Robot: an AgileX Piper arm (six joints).
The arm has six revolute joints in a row. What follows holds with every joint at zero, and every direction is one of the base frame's. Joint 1 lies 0.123 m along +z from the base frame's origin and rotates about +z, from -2.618 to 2.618 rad. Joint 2 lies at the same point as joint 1 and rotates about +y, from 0 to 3.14 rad. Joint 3 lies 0.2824 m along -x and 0.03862 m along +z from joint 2 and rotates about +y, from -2.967 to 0 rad. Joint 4 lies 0.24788 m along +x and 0.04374 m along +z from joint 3 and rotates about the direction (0.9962, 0, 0.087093), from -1.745 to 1.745 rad. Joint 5 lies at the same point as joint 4 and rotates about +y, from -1.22 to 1.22 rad. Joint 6 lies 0.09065 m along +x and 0.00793 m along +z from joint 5 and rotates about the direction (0.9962, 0, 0.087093), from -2.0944 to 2.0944 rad. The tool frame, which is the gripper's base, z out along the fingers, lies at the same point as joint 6; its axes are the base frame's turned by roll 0, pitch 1.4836 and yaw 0 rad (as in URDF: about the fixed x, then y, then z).
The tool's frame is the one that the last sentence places.
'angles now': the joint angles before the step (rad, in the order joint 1, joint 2, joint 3, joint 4, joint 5, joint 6). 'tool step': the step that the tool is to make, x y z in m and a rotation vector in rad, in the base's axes. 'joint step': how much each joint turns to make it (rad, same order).
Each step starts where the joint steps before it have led.
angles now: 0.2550, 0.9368, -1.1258, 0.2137, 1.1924, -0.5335
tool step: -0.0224, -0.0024, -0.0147, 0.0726, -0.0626, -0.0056
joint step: -0.0004, -0.1185, 0.1289, 0.0521, -0.0914, -0.0024
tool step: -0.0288, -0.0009, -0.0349, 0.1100, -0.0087, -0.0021
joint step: 0.0002, -0.1565, 0.2033, 0.1007, -0.0873, 0.0001
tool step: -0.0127, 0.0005, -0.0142, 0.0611, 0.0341, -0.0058
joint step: 0.0005, -0.0611, 0.0718, 0.0513, -0.0015, 0.0255
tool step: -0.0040, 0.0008, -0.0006, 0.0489, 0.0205, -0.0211
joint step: 0.0009, -0.0175, 0.0096, 0.0242, 0.0004, 0.0425
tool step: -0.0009, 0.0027, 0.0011, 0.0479, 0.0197, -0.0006
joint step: -0.0022, 0.0004, 0.0010, 0.0436, 0.0008, 0.0129
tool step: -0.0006, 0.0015, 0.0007, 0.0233, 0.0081, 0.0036
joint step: 0.0001, 0.0001, 0.0003, 0.0233, 0.0005, 0.0028
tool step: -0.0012, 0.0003, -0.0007, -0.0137, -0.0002, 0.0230
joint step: -0.0024, -0.0001, 0.0000, 0.0061, 0.0164, -0.0263
